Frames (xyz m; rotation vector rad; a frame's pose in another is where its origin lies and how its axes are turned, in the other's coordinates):
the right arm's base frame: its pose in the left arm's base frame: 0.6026 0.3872 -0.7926 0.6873 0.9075 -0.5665
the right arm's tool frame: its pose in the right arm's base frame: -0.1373 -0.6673 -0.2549 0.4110 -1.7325 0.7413
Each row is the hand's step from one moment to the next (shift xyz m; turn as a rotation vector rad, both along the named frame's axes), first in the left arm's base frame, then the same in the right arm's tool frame.
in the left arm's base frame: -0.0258 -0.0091 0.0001 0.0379 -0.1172 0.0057
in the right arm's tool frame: -0.0052 -0.0088 0.0254 0.0893 -0.0847 -0.0076
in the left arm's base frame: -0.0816 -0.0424 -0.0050 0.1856 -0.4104 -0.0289
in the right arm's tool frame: -0.0120 -0.0417 0.0812 0.3007 -0.3237 -0.0922
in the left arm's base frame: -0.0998 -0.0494 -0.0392 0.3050 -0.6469 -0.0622
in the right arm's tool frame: -0.0390 -0.0698 0.0868 0.4677 -0.5198 -0.1627
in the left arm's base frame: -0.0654 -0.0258 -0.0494 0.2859 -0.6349 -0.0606
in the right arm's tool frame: -0.0458 -0.0555 0.0469 0.4538 -0.5108 -0.1473
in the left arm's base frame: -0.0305 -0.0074 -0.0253 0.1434 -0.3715 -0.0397
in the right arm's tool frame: -0.0257 -0.0237 0.0201 0.2527 -0.3032 -0.0660
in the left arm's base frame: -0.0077 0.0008 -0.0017 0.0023 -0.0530 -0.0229
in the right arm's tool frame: -0.0048 -0.0010 0.0062 0.0167 -0.0553 0.0008
